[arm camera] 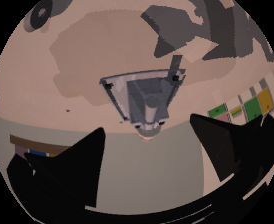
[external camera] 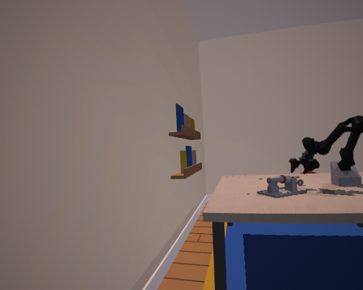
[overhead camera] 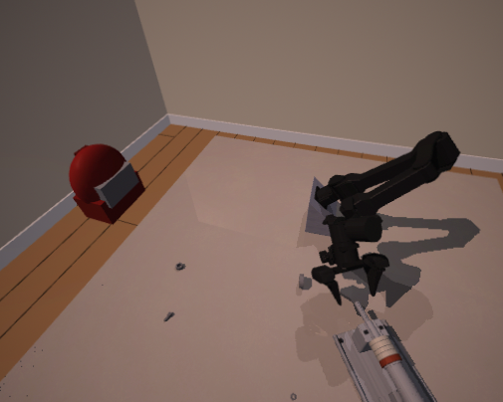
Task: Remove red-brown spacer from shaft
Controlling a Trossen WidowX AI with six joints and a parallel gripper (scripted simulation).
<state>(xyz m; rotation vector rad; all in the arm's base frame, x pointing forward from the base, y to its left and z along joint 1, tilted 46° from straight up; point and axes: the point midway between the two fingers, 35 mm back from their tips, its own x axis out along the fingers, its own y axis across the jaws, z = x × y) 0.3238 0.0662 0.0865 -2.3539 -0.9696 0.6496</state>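
Right now my gripper tip is 9 cm short of the cream spacer, 6 cm to the right of it and 2 cm above it. Also, from my gripper tip: thin grey shaft: 9 cm ahead, 6 cm to the left, 2 cm below; grey cylinder: 7 cm behind, 14 cm to the right, 8 cm below; red-brown spacer: 11 cm ahead, 8 cm to the left, 2 cm below.
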